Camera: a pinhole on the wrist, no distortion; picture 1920 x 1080 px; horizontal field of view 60.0 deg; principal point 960.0 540.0 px. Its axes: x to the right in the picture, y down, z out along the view. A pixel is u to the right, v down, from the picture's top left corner.
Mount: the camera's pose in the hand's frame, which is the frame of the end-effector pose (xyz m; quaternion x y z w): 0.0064 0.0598 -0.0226 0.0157 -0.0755 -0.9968 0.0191
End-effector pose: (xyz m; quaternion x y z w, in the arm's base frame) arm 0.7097 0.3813 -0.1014 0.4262 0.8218 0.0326 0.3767
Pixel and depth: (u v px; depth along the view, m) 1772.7 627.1 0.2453
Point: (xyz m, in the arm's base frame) 0.9472 0.2851 -0.1560
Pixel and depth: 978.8 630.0 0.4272
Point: 1.0428 0.3286 -0.3441
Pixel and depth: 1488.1 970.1 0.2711
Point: 0.9228 0.2685 -0.2209
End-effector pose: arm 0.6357 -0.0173 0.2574 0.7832 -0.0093 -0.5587 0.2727
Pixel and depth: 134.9 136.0 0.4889
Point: 0.4011 -0.4988 0.0711
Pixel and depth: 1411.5 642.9 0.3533
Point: 0.3353 -0.1958 0.3090
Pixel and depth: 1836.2 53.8 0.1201
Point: 0.5659 -0.1281 0.3394
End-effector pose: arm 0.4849 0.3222 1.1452 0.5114 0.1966 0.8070 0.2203
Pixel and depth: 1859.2 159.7 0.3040
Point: 0.7634 0.1131 1.2149
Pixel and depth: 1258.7 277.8 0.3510
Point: 0.7727 0.1760 1.3079
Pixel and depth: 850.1 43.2 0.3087
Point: 0.6948 0.1907 1.3697
